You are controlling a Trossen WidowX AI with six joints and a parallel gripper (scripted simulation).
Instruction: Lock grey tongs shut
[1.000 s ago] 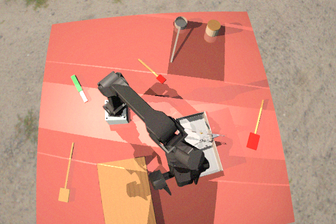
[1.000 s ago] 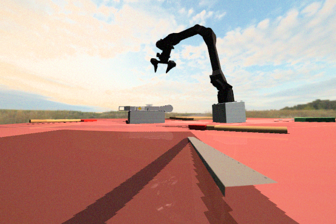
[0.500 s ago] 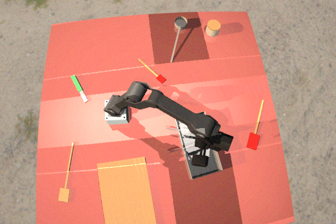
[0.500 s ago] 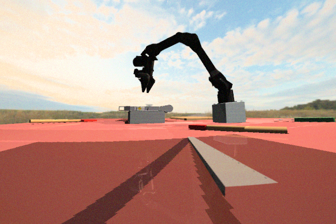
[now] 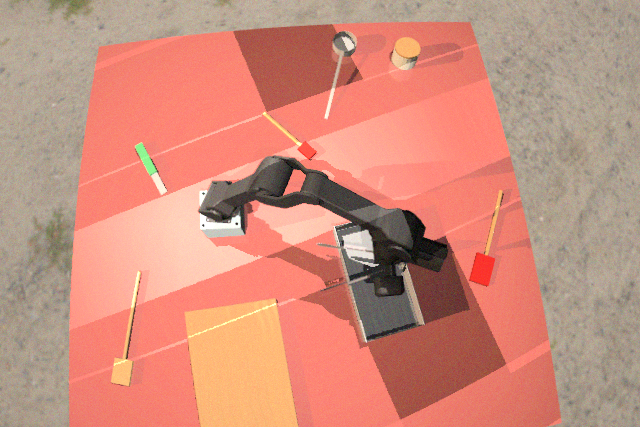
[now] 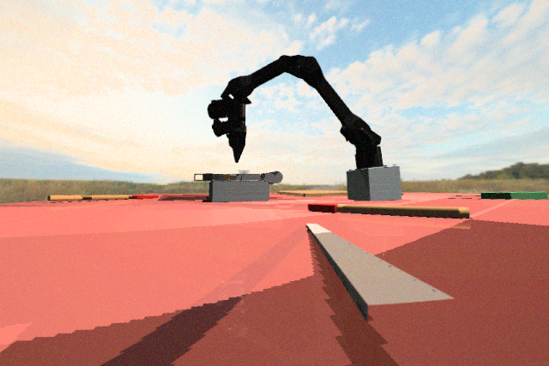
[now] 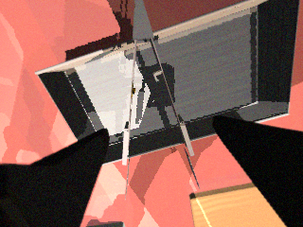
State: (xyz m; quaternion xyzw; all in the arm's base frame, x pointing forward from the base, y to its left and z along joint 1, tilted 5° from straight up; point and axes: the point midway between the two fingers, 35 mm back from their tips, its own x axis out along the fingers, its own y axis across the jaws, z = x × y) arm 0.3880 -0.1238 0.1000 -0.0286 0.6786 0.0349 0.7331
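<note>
My gripper tip is 10 mm short of the roasting tin, 20 mm to the left of it and 100 mm above it. Also, from my gripper tip: wooden board (330 mm behind, 280 mm to the right, 120 mm below); then red spatula (330 mm ahead, 60 mm to the left, 120 mm below); then wooden cylinder (120 mm ahead, 670 mm to the left, 90 mm below).
</note>
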